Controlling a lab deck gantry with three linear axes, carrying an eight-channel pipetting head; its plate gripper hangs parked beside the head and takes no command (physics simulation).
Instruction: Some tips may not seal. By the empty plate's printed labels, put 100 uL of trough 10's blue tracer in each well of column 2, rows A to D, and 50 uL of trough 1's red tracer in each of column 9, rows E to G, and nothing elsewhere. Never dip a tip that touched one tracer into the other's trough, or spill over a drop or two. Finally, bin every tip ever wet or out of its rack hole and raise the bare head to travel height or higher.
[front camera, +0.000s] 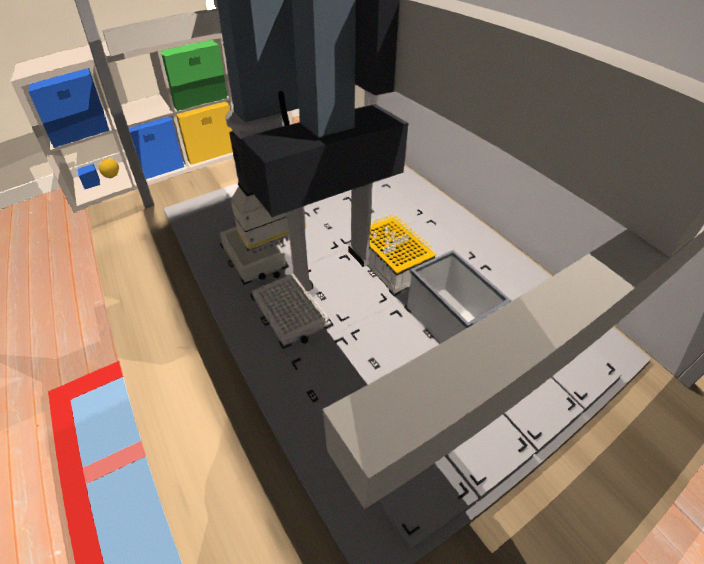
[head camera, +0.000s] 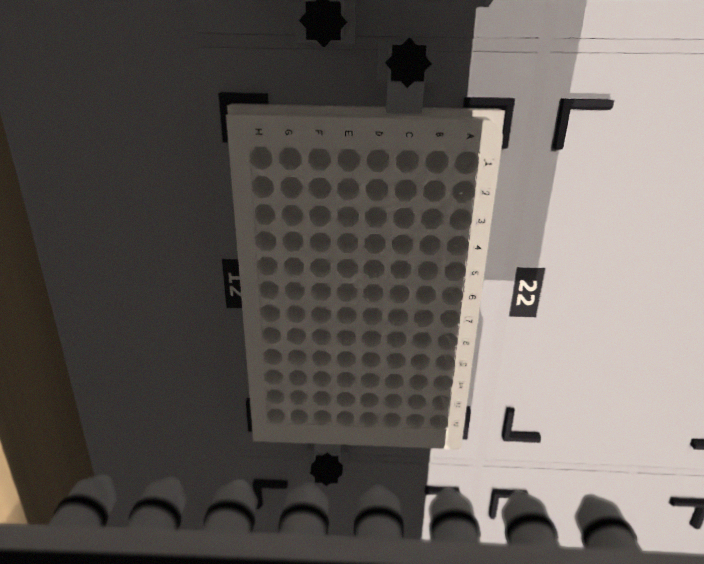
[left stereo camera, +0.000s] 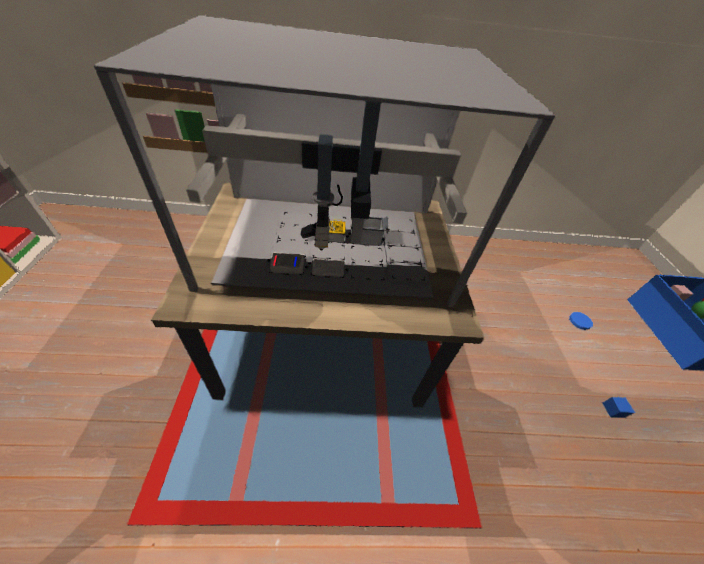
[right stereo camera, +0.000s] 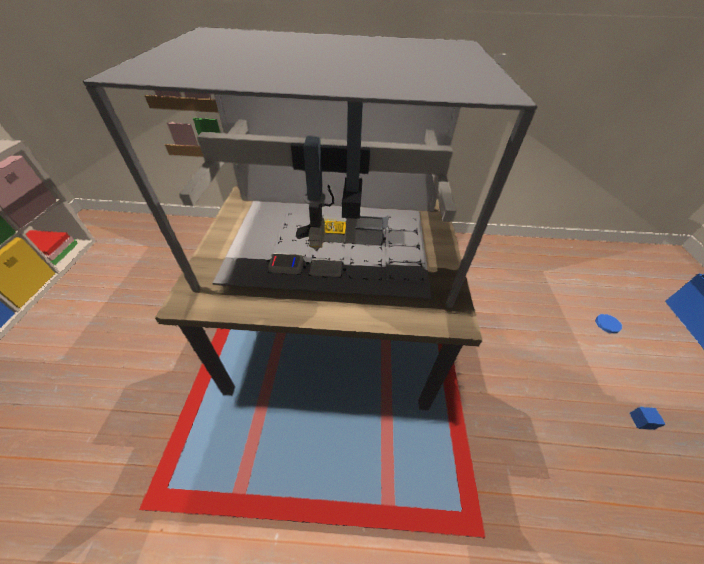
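The labelled plate (front camera: 289, 306) (head camera: 359, 282) (left stereo camera: 327, 268) (right stereo camera: 326, 269) lies flat; in the head view rows run A right to H left, column 1 at top. Its wells look dark, without visible tracer colour. The trough reservoir (front camera: 235, 258) (left stereo camera: 287, 263) (right stereo camera: 286, 263) shows a red strip left and a blue strip right in the stereo views. The pipetting head (front camera: 259, 226) (left stereo camera: 322, 235) partly hides it in the front view; eight nozzles (head camera: 340, 511) look bare. The yellow tip rack (front camera: 402, 243) (left stereo camera: 336, 226) (right stereo camera: 334, 226) holds scattered tips. The parked plate gripper (front camera: 332, 271) is open, fingers apart and empty.
The grey open bin (front camera: 431, 299) (left stereo camera: 373, 236) (right stereo camera: 370, 236) stands beside the tip rack. A beige gantry beam (front camera: 470, 376) crosses the front view's foreground. Black clamp knobs (head camera: 323, 22) (head camera: 408, 62) (head camera: 326, 468) sit at the plate's ends. Slot label 22 (head camera: 527, 292) lies beside the plate.
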